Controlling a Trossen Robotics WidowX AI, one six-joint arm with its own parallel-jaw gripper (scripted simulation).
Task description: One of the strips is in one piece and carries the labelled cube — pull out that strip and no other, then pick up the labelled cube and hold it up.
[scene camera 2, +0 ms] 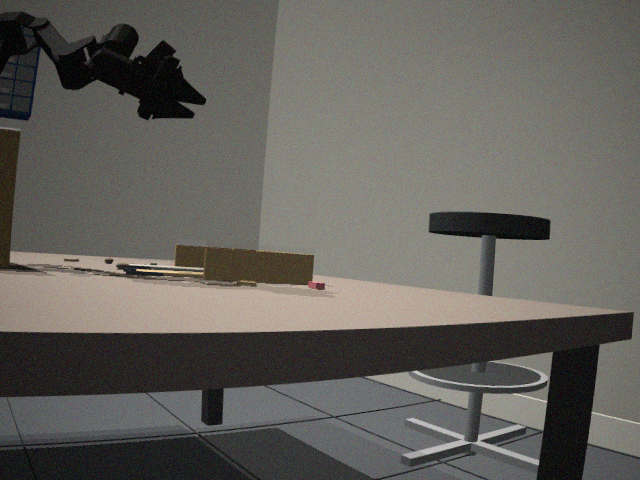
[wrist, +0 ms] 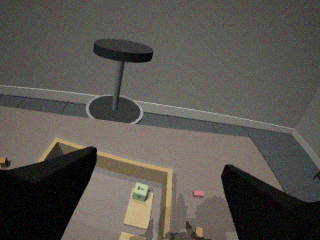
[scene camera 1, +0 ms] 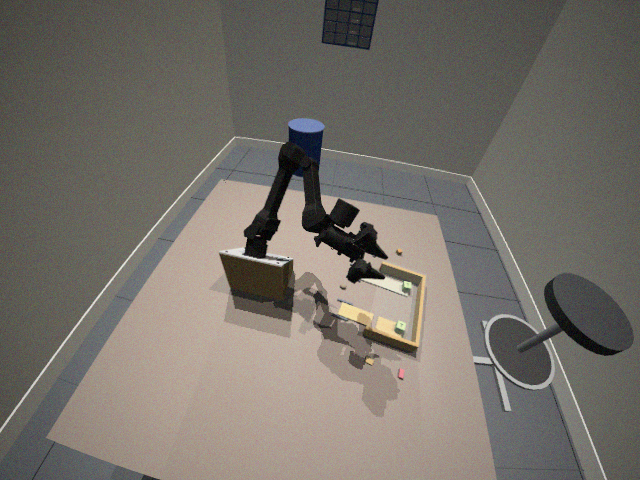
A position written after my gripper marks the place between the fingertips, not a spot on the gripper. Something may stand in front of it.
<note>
My gripper [scene camera 2: 199, 109] is open, holding nothing.
My gripper shows as well in the wrist view [wrist: 162, 164] and in scene camera 1 [scene camera 1: 386, 268].
</note>
